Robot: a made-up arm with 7 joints. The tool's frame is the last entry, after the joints. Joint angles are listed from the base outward. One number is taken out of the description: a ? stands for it. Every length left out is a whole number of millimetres.
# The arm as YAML. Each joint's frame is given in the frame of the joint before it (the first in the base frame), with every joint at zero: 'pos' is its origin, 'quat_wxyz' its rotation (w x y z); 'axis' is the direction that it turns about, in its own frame. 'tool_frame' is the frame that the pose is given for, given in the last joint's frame.
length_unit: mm
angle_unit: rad
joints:
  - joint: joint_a
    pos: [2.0, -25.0, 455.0]
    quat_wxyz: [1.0, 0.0, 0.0, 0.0]
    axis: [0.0, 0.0, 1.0]
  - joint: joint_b
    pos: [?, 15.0, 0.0]
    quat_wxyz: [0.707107, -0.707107, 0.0, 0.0]
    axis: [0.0, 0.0, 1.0]
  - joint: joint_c
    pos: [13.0, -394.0, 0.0]
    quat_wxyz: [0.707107, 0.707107, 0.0, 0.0]
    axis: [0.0, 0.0, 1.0]
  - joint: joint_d
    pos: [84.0, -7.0, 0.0]
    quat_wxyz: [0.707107, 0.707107, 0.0, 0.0]
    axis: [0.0, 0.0, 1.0]
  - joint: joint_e
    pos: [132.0, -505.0, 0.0]
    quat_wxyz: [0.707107, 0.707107, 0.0, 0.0]
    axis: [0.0, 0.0, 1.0]
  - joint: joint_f
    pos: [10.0, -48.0, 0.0]
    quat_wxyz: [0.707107, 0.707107, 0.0, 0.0]
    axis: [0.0, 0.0, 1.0]
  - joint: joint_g
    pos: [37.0, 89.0, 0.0]
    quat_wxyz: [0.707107, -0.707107, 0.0, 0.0]
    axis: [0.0, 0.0, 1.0]
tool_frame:
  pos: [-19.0, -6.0, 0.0]
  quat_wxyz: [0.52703, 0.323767, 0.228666, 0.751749]
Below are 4 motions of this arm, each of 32 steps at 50 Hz.
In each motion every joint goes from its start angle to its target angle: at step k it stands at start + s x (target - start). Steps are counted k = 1, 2, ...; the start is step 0. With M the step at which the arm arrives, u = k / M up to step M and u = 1 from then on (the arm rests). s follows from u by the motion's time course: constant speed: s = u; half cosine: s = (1 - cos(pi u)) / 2; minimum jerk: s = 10 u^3 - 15 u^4 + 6 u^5.
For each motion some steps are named. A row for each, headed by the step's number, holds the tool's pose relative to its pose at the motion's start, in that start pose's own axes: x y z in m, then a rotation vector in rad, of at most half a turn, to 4 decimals.
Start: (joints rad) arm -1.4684 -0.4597 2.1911 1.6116 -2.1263 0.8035 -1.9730
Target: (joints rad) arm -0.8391 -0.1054 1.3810 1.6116 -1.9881 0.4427 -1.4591
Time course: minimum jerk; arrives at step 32
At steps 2, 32:
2: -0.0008 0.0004 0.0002 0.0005 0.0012 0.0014
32: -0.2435 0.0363 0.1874 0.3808 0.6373 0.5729

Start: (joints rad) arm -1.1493 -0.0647 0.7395 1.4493 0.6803 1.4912 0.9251
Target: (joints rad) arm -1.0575 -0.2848 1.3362 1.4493 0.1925 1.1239 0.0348
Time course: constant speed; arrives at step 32
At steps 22, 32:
22: 0.1050 0.3148 -0.0717 0.0961 -0.7161 -0.9868
32: 0.1926 0.4381 -0.0956 0.1013 -1.0292 -1.4807

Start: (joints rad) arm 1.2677 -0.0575 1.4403 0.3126 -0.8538 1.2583 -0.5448
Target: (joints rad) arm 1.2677 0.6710 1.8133 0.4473 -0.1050 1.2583 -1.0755
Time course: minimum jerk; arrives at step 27
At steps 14, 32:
14: -0.0807 -0.0999 -0.0451 0.3366 -0.5770 -0.2254
32: -0.1460 -0.1387 -0.1446 0.6627 -1.0769 -0.4911

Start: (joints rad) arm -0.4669 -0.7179 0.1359 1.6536 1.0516 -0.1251 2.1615
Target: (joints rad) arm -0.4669 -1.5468 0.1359 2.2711 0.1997 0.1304 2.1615
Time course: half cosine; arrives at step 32
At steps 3, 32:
3: 0.0055 0.0039 -0.0242 -0.0304 0.0034 -0.0178
32: -0.0433 -0.4620 -0.9963 -1.4564 -0.3023 -0.3258

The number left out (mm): 22.0
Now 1 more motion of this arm.
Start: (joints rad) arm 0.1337 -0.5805 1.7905 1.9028 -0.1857 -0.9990 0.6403
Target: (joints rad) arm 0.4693 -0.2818 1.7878 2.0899 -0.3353 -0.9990 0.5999
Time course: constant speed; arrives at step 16
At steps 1, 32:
1: -0.0085 -0.0042 0.0190 0.0243 -0.0108 0.0147
32: -0.0923 -0.1356 0.2546 0.4006 -0.1330 0.1805

